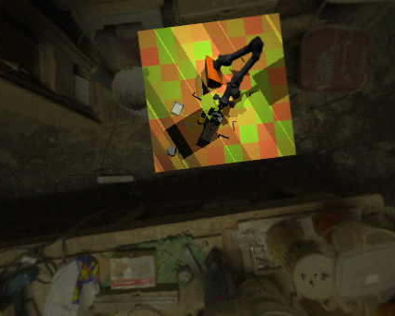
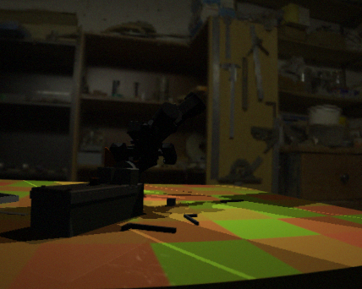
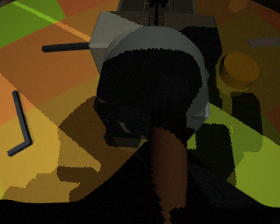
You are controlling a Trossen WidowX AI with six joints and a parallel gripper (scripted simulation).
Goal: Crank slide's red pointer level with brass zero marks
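The brown crank handle lies 30 mm above my gripper tip, 10 mm to the left of it and 10 mm behind it. The rest, counted from my gripper tip: yellow disc (160 mm to the right, 80 mm below, 50 mm ahead); then red pointer (150 mm ahead, 90 mm to the right, 10 mm below); then small cube (120 mm to the left, 90 mm behind, 80 mm below).
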